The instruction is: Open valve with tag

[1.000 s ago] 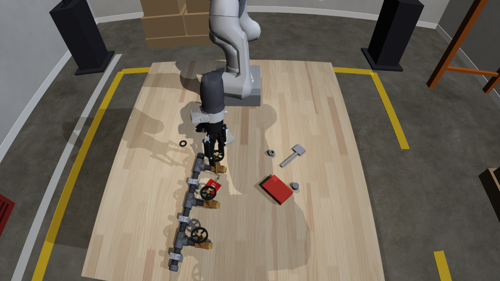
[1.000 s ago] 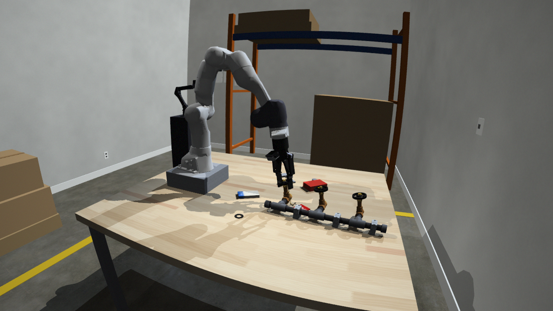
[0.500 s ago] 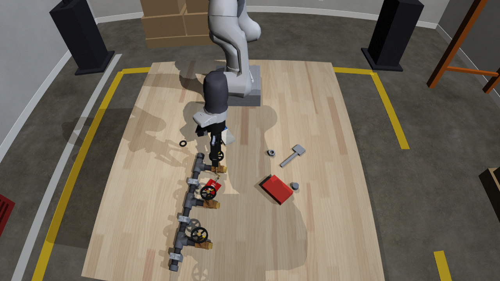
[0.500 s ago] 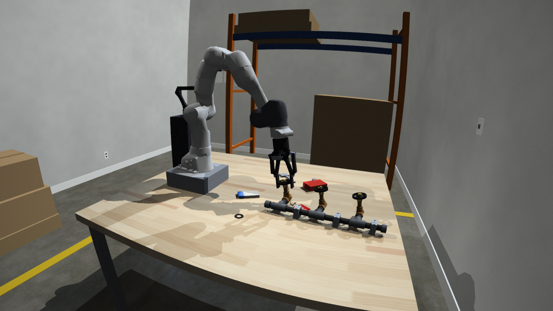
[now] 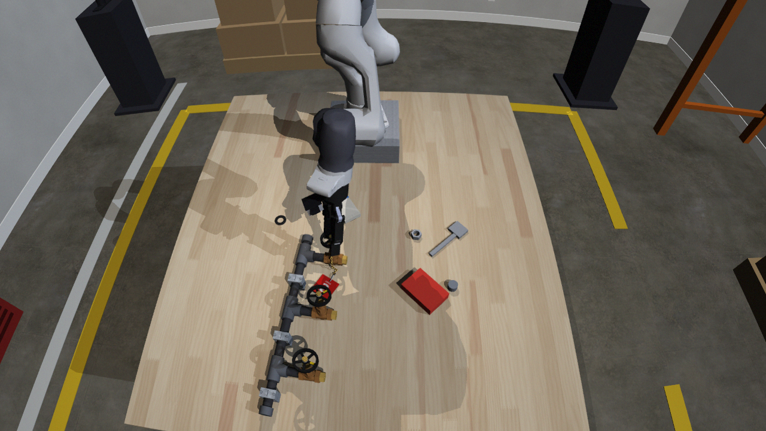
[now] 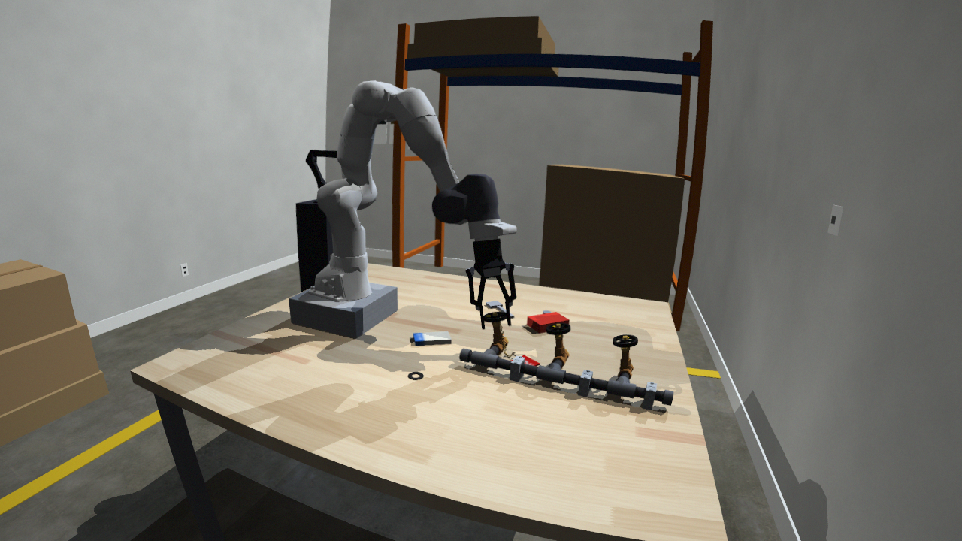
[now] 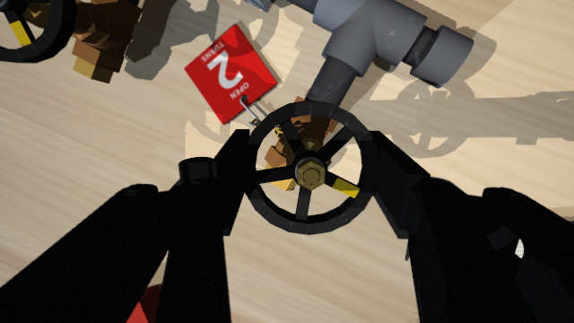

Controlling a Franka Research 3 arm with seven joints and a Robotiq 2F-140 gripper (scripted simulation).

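My gripper is now 9 cm short of the red tag, 2 cm to the left of it and 12 cm above it. From my hand the other things lie so: blue-and-white box (20 cm behind, 3 cm to the left, 11 cm below); nut (8 cm behind, 26 cm to the left, 11 cm below); black washer (16 cm behind, 20 cm to the right, 12 cm below).
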